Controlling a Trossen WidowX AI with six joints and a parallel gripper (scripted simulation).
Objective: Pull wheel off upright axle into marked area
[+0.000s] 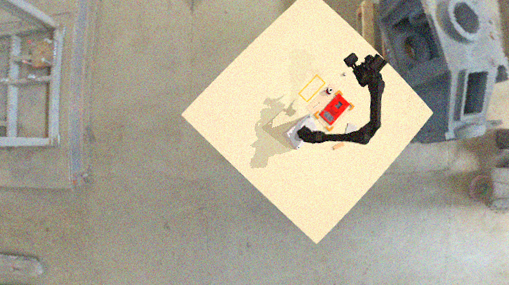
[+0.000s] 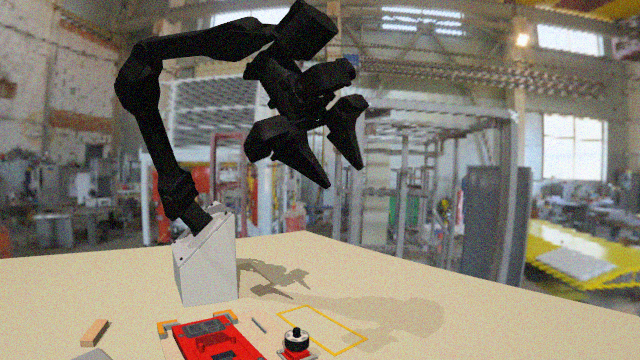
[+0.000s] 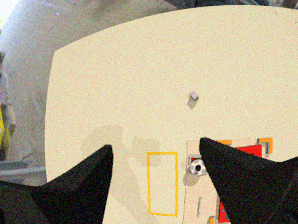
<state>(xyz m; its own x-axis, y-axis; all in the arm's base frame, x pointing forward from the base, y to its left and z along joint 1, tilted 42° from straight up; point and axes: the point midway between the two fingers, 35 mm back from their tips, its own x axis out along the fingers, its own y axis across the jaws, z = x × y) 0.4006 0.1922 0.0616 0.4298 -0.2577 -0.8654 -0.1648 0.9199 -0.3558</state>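
My gripper tip is 70 mm past the black axle, 30 mm to the left of it and 270 mm above it. The rest, counted from my gripper tip: wheel (60 mm behind, 30 mm to the right, 270 mm below); wooden block (250 mm behind, 360 mm to the right, 300 mm below).
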